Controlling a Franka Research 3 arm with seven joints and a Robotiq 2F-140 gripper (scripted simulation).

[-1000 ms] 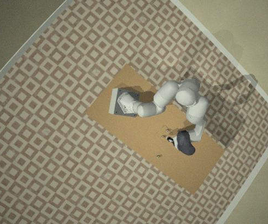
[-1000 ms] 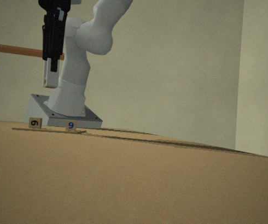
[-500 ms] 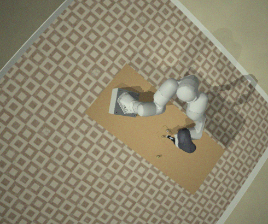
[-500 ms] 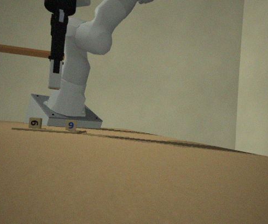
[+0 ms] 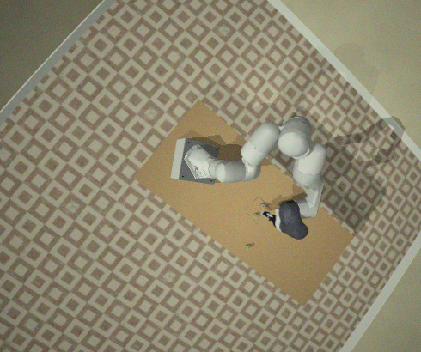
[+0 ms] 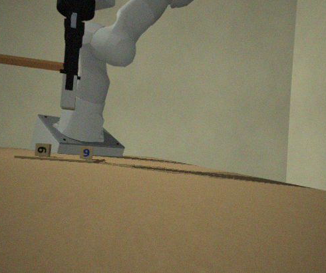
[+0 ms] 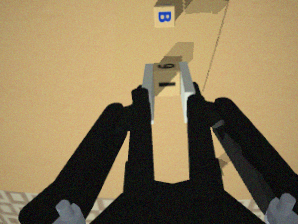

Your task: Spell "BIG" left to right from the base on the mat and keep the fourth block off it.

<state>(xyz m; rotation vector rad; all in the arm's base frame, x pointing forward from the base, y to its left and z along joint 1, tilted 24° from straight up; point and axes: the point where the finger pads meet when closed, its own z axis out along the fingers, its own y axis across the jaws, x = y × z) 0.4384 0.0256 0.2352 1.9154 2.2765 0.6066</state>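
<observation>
Now: hand 140 mm above the thin mat.
</observation>
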